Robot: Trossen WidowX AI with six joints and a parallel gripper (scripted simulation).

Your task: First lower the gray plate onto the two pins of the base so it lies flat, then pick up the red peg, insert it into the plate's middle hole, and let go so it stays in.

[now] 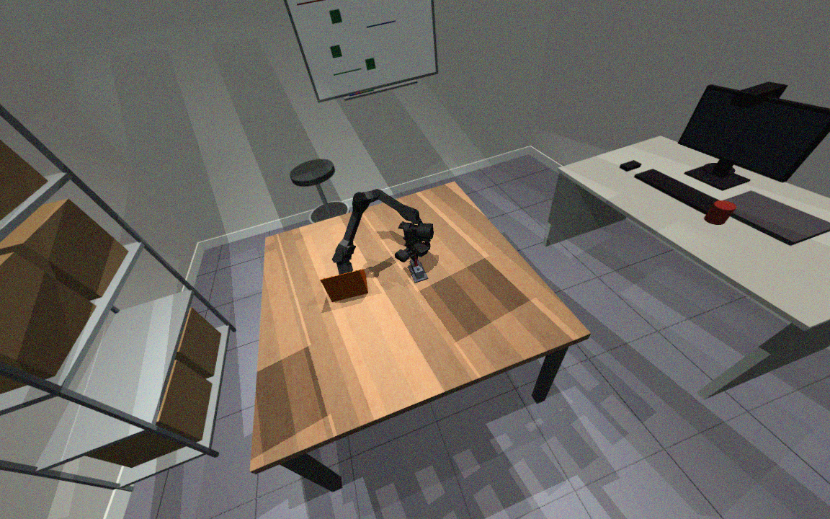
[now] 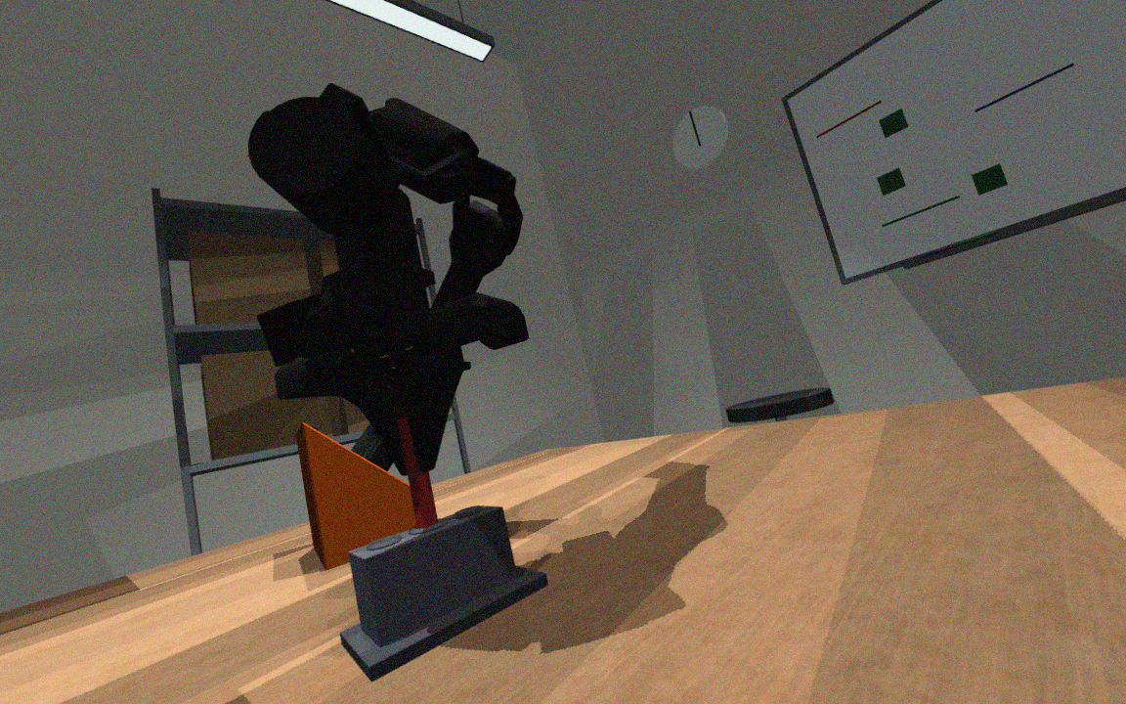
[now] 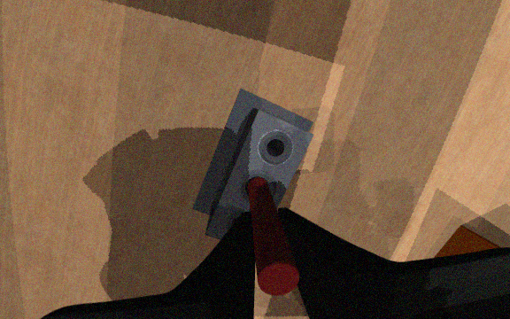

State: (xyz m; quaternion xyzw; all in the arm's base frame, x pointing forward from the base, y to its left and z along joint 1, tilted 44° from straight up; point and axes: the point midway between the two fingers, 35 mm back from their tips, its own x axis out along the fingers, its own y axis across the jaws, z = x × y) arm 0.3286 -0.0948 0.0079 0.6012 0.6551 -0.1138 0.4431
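My gripper tip is now right at the red peg. Round my gripper tip: base (9 cm below); gray plate (5 cm below).
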